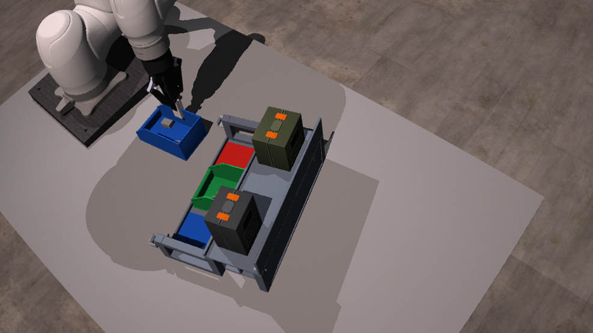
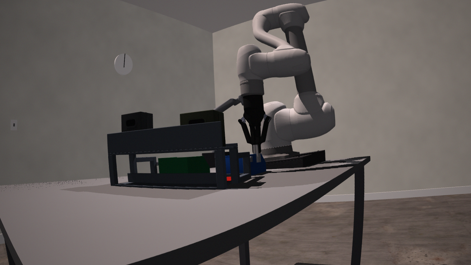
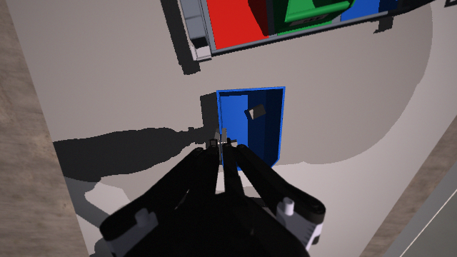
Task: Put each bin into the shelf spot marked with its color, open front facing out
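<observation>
My hand is 50 mm to the left of the blue bin and 40 mm above it. The rest, counted from my hand: olive case 340 mm ahead, 20 mm to the left, 70 mm above; then black case 400 mm ahead, 200 mm to the right, 90 mm above; then green bin 280 mm ahead, 110 mm to the right, 30 mm below.
</observation>
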